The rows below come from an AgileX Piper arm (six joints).
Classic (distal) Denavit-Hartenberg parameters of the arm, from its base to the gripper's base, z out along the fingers. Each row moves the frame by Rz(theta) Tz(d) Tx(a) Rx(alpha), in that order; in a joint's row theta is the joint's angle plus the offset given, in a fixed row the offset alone. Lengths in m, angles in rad.
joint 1: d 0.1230; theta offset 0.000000; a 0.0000; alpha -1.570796
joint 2: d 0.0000; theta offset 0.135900; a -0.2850; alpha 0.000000
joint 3: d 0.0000; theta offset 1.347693; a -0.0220; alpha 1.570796
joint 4: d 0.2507; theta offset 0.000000; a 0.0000; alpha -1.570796
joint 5: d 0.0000; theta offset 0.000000; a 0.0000; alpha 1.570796
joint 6: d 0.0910; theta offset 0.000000; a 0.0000; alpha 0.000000
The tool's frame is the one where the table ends.
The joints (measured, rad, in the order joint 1, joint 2, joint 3, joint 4, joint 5, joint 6), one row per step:
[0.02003, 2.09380, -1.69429, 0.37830, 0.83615, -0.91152]
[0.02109, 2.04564, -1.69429, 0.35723, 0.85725, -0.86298]
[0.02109, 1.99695, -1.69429, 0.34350, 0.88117, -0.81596]
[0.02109, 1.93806, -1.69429, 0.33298, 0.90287, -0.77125]
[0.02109, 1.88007, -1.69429, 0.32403, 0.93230, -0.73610]
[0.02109, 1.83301, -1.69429, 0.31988, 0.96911, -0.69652]
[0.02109, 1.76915, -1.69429, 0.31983, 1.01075, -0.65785]
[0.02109, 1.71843, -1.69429, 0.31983, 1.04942, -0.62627]
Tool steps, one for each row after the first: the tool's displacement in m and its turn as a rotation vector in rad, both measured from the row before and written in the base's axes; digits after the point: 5 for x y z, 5 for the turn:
[-0.00675, -0.00054, 0.02070, 0.00346, -0.01533, -0.02735]
[-0.00793, -0.00058, 0.02061, 0.01037, -0.01368, -0.02874]
[-0.01027, -0.00051, 0.02474, 0.01307, -0.02660, -0.02843]
[-0.01210, -0.00034, 0.02334, 0.01060, -0.02091, -0.01837]
[-0.01177, 0.00008, 0.01783, 0.01742, -0.00158, -0.02027]
[-0.01662, 0.00030, 0.02373, 0.02112, -0.01373, -0.01801]
[-0.01466, 0.00026, 0.01774, 0.01687, -0.00514, -0.01292]

